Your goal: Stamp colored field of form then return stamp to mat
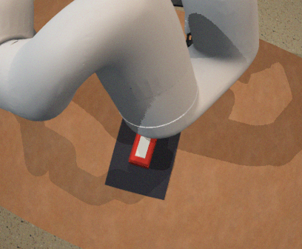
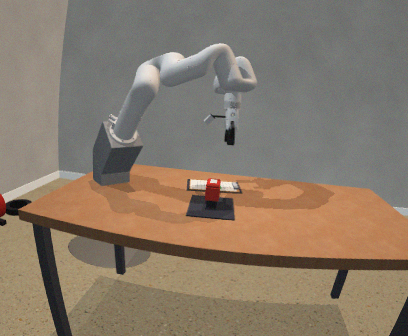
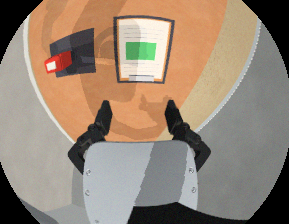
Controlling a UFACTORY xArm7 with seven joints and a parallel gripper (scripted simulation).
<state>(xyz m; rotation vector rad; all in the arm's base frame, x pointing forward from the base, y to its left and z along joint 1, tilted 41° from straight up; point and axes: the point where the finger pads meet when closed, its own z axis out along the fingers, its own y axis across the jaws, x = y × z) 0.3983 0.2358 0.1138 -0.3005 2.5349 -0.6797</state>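
My hand is 60 mm past the red stamp, 270 mm to the left of it and 170 mm above it. From my hand the other things lie so: form 40 mm behind, 10 mm to the left, 210 mm below; dark mat 60 mm behind, 270 mm to the right, 210 mm below.
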